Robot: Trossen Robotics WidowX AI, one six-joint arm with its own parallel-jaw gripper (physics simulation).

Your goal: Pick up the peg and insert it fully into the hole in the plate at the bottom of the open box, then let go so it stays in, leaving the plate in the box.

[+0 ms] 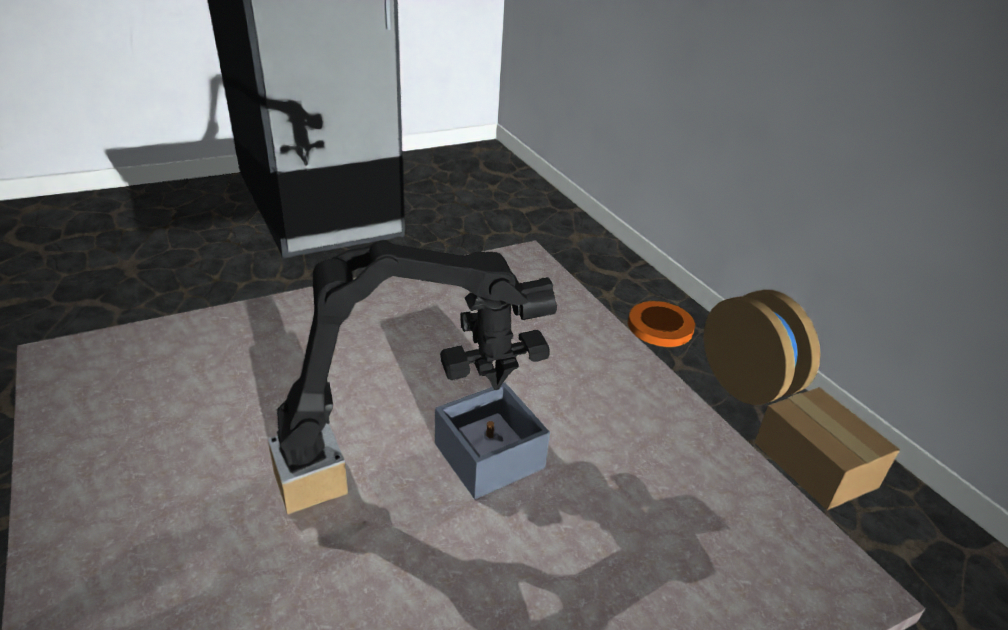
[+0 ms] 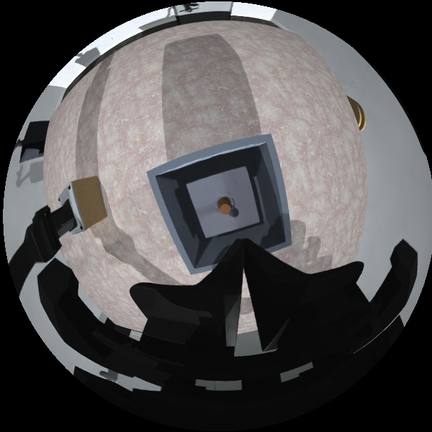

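Seen in the pictures: gripper, fingertip midpoint: point(image 1: 495, 388); arm's base, link origin: point(image 1: 302, 453).
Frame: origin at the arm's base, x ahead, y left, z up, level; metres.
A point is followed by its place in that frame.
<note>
The orange-brown peg point(image 1: 490, 428) @(z -0.006, x 0.328, y -0.105 m) point(image 2: 224, 206) stands upright in the hole of the grey plate point(image 1: 476, 439) @(z -0.030, x 0.302, y -0.097 m) point(image 2: 205, 192), with its top sticking up above the plate. How deep it sits cannot be told. The plate lies at the bottom of the open blue-grey box point(image 1: 511, 464) @(z -0.035, x 0.330, y -0.180 m) point(image 2: 284, 200). My gripper point(image 1: 498, 384) @(z 0.090, x 0.335, y -0.101 m) point(image 2: 241, 244) is shut with nothing between its fingertips. It points down above the box's back part, well above the peg and apart from it.
The arm's base point(image 1: 315, 486) @(z -0.041, x 0.003, y -0.047 m) point(image 2: 90, 202) stands on the table point(image 1: 148, 445) @(z -0.088, x -0.219, y 0.246 m) left of the box. The box's walls surround the plate. An orange ring point(image 1: 661, 341), a spool point(image 1: 747, 349) and a cardboard box point(image 1: 825, 453) are beyond the table's right edge.
</note>
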